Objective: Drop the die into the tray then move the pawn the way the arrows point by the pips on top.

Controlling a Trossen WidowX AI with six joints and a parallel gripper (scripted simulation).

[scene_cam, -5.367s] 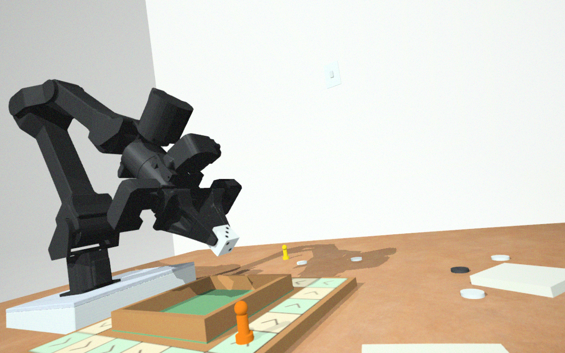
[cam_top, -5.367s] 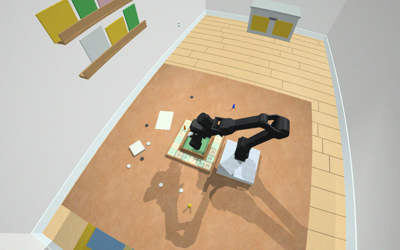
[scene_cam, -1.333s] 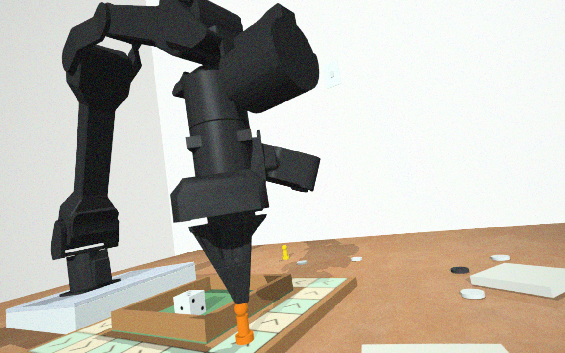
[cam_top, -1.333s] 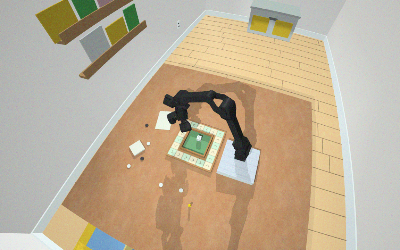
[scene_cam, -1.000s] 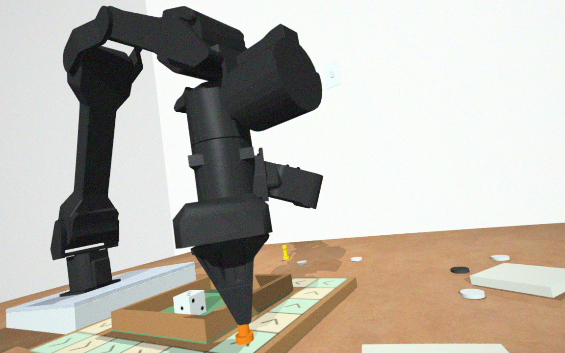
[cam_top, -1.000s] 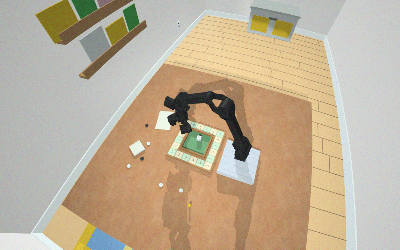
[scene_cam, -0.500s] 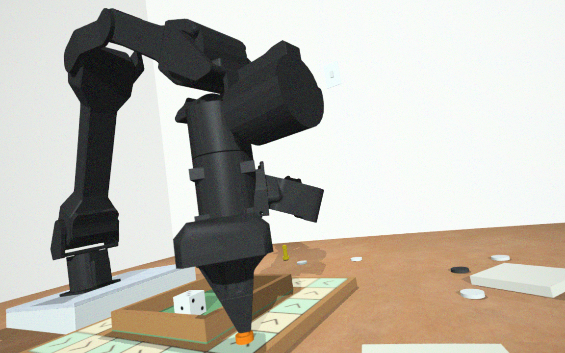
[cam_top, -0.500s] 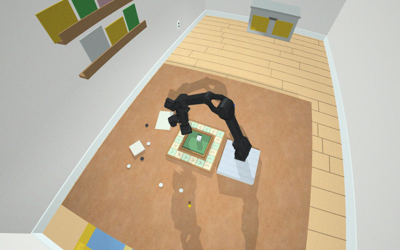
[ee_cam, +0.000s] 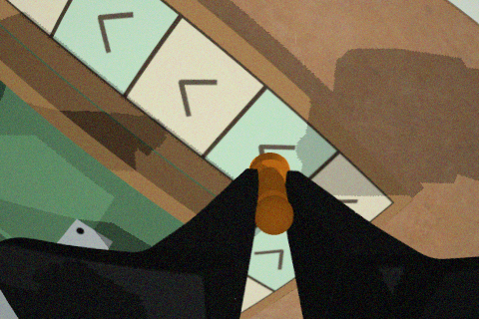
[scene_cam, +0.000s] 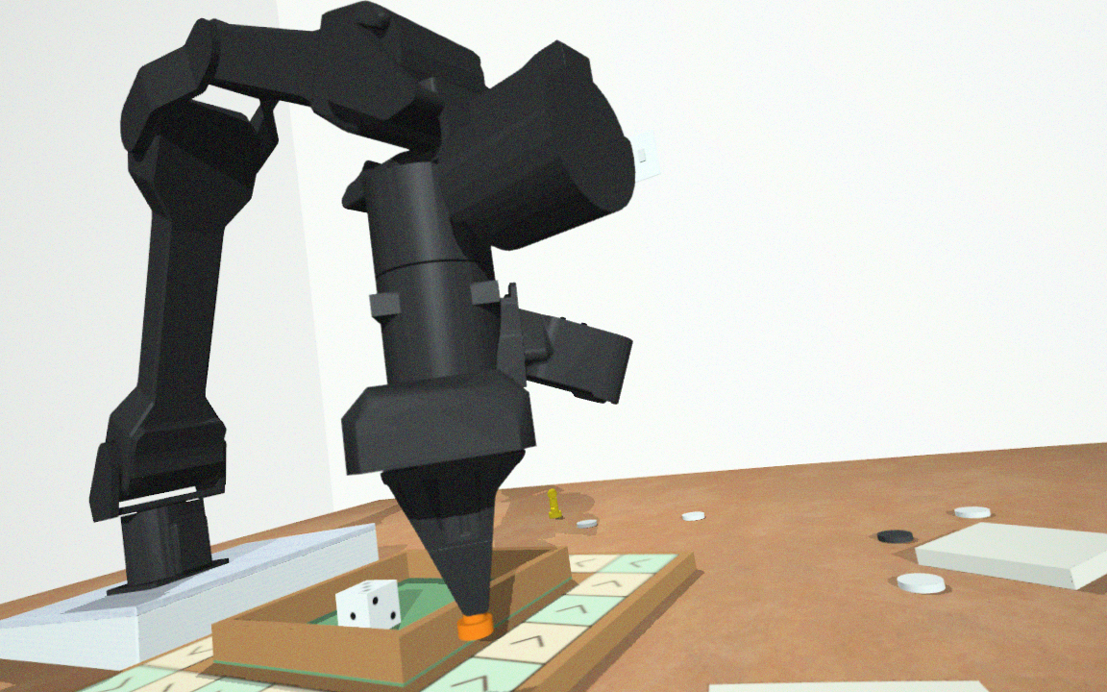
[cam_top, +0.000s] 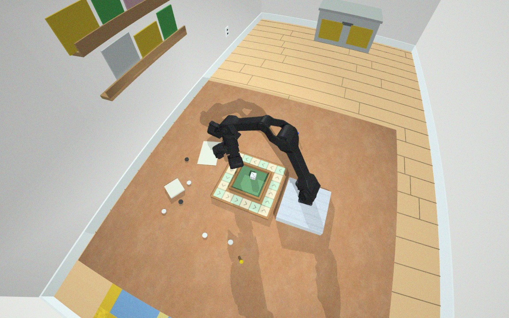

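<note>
My gripper tip is 110 mm past the die, 50 mm to the right of it and 20 mm above it. The rest, counted from my gripper tip: white sheet: 160 mm ahead, 30 mm to the right, 40 mm below; orange pawn: 10 mm above; green dice tray: 110 mm behind, 70 mm to the left, 40 mm below.
</note>
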